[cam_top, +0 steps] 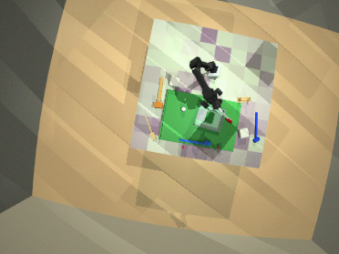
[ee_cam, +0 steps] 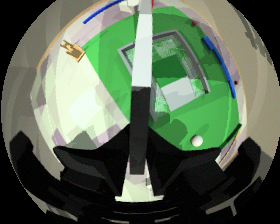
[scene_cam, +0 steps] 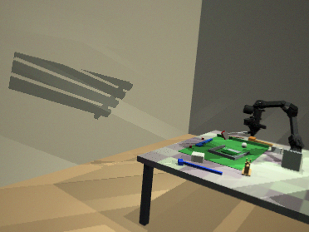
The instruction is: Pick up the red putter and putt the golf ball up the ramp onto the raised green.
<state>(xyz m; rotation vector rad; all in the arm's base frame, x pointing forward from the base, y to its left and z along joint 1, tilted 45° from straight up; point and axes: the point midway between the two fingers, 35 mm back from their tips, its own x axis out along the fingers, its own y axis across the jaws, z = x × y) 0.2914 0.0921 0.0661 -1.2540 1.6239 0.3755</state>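
Right now the red putter is 10 cm to the left of my gripper tip, 6 cm ahead of it and 2 cm above it. The rest, counted from my gripper tip: white golf ball 19 cm to the right, 13 cm below, 13 cm ahead; then blue putter 55 cm to the left, 14 cm below, 10 cm ahead.
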